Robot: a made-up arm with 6 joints. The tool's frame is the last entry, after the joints.
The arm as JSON. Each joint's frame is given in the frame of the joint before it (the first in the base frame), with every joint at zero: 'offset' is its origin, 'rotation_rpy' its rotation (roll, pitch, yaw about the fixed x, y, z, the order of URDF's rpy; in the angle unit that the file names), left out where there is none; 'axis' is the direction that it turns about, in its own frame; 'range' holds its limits. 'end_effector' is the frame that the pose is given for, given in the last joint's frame.
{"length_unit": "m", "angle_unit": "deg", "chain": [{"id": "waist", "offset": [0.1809, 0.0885, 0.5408], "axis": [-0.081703, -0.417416, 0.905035], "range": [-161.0, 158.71]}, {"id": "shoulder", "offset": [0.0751, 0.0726, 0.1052], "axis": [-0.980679, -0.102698, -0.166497], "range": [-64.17, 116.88]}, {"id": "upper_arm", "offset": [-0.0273, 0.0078, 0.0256], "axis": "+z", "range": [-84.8, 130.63]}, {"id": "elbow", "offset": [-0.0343, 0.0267, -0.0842], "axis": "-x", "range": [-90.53, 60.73]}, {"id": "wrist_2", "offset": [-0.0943, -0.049, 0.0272], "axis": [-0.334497, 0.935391, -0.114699], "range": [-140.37, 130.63]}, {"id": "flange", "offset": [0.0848, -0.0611, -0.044], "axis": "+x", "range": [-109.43, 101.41]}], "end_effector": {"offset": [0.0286, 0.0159, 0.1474], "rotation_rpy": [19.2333, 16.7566, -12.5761]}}
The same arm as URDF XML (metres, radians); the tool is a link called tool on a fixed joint. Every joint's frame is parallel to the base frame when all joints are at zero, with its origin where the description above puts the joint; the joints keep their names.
<robot name="arm">
<link name="base_link"/>
<link name="link1"/>
<link name="link2"/>
<link name="link3"/>
<link name="link4"/>
<link name="link5"/>
<link name="link6"/>
<link name="tool"/>
<joint name="waist" type="revolute"><parent link="base_link"/><child link="link1"/><origin xyz="0.1809 0.0885 0.5408"/><axis xyz="-0.081703 -0.417416 0.905035"/><limit lower="-2.81" upper="2.77"/></joint>
<joint name="shoulder" type="revolute"><parent link="link1"/><child link="link2"/><origin xyz="0.0751 0.0726 0.1052"/><axis xyz="-0.980679 -0.102698 -0.166497"/><limit lower="-1.12" upper="2.0399"/></joint>
<joint name="upper_arm" type="revolute"><parent link="link2"/><child link="link3"/><origin xyz="-0.0273 0.0078 0.0256"/><axis xyz="0 0 1"/><limit lower="-1.48" upper="2.2799"/></joint>
<joint name="elbow" type="revolute"><parent link="link3"/><child link="link4"/><origin xyz="-0.0343 0.0267 -0.0842"/><axis xyz="-1 0 0"/><limit lower="-1.58" upper="1.0599"/></joint>
<joint name="wrist_2" type="revolute"><parent link="link4"/><child link="link5"/><origin xyz="-0.0943 -0.049 0.0272"/><axis xyz="-0.334497 0.935391 -0.114699"/><limit lower="-2.4499" upper="2.2799"/></joint>
<joint name="flange" type="revolute"><parent link="link5"/><child link="link6"/><origin xyz="0.0848 -0.0611 -0.044"/><axis xyz="1 0 0"/><limit lower="-1.9099" upper="1.7699"/></joint>
<joint name="tool_fixed" type="fixed"><parent link="link6"/><child link="tool"/><origin xyz="0.0286 0.0159 0.1474" rpy="0.3357 0.2925 -0.2195"/></joint>
</robot>

